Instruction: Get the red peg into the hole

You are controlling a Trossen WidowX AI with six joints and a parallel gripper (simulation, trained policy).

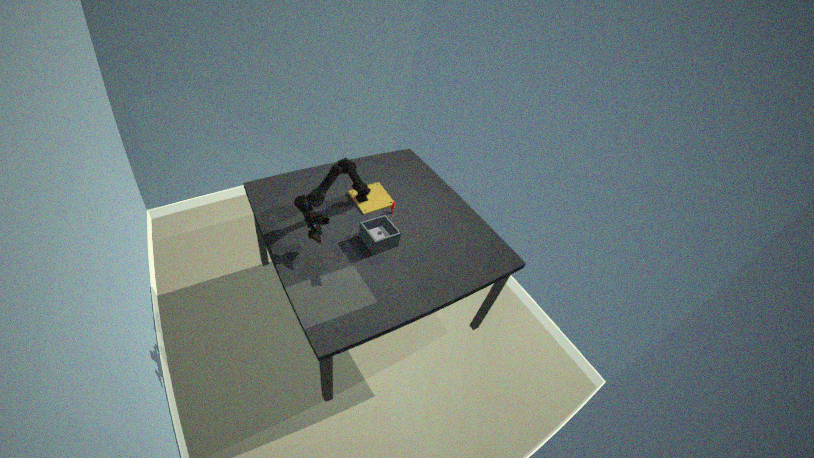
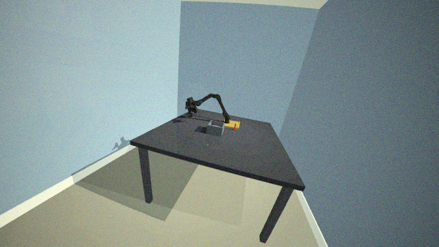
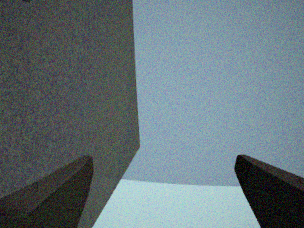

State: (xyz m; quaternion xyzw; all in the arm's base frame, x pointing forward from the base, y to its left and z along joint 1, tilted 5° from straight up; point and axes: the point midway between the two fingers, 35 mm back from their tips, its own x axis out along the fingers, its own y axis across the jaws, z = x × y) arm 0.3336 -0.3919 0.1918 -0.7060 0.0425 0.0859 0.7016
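Now: gripper tip 530 mm to the right of the red peg, 210 mm past it and 120 mm above it. From my gripper tip the other things lie so: grey box (350 mm to the left, 130 mm below, 30 mm behind); then plate (350 mm to the left, 110 mm below, 30 mm behind).
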